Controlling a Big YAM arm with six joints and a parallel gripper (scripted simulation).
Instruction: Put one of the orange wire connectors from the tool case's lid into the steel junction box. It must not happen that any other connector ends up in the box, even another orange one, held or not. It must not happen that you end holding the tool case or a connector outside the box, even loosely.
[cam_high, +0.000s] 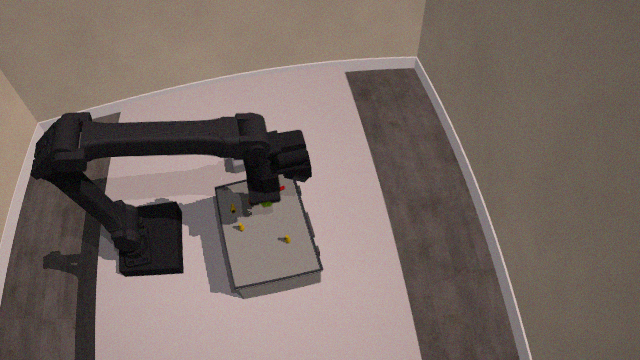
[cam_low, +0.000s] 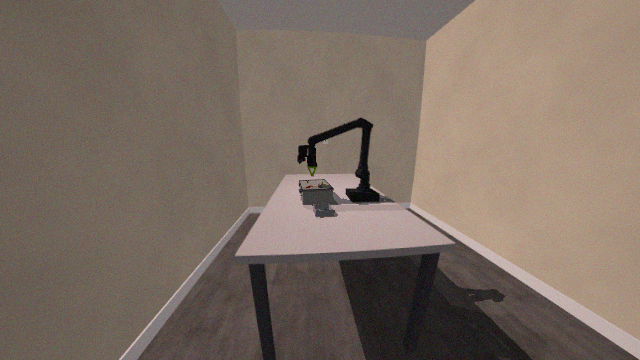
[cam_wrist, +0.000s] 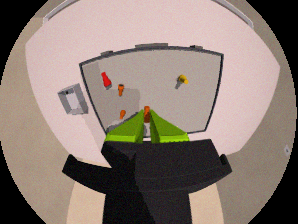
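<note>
Right now my hand is 40 mm short of the red connector, 70 mm to the right of it and 70 mm above it. Also, from my hand: tool case (20 mm behind, 20 mm to the right, 110 mm below).
</note>
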